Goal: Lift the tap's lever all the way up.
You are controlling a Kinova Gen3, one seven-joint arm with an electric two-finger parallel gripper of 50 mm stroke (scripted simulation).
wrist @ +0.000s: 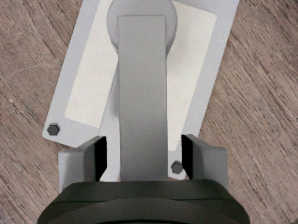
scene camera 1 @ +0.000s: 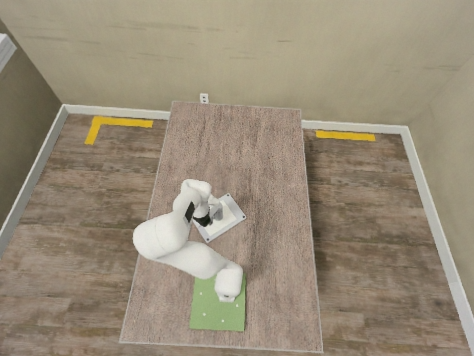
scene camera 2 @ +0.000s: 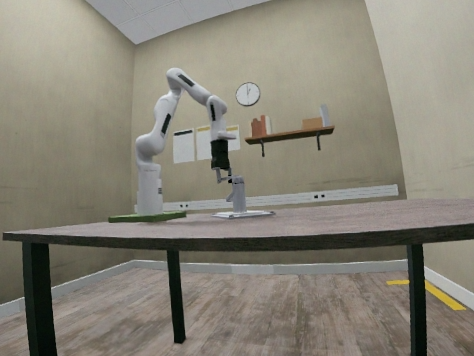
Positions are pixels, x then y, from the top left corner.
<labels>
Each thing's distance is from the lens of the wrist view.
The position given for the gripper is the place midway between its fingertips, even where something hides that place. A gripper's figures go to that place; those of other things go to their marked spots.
gripper (wrist: 144, 151): 0.19 m
flat lever (wrist: 142, 67): 0.17 m
</labels>
